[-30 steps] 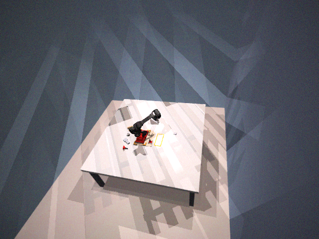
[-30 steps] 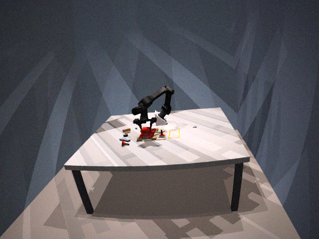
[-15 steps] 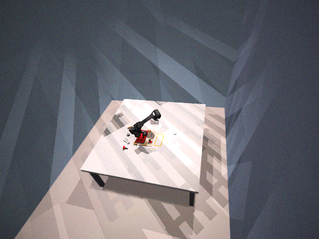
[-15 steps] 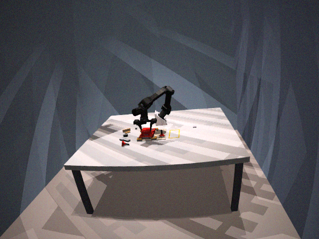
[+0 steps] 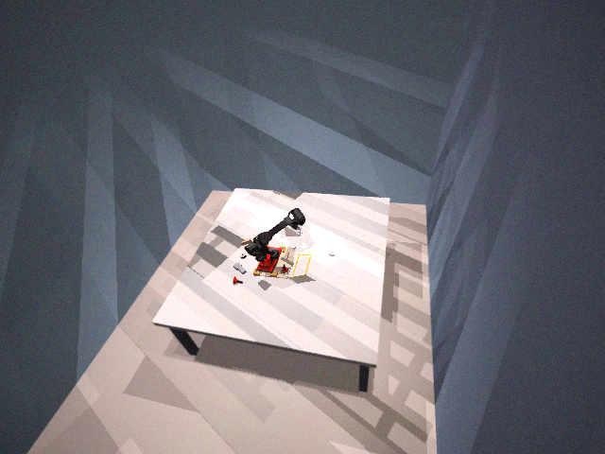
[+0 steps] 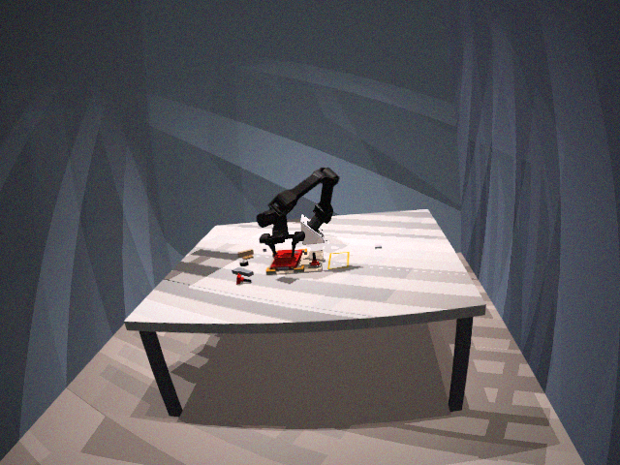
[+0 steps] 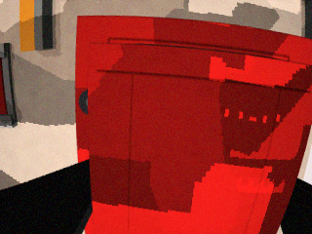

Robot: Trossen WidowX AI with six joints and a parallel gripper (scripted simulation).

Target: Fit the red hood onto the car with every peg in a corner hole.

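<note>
My gripper tip is 3 cm past the jig, 3 cm to the right of it and 3 cm above it. Round my gripper tip: tan piece 19 cm behind, 20 cm to the right, 3 cm below; then red hood 1 cm above.
</note>
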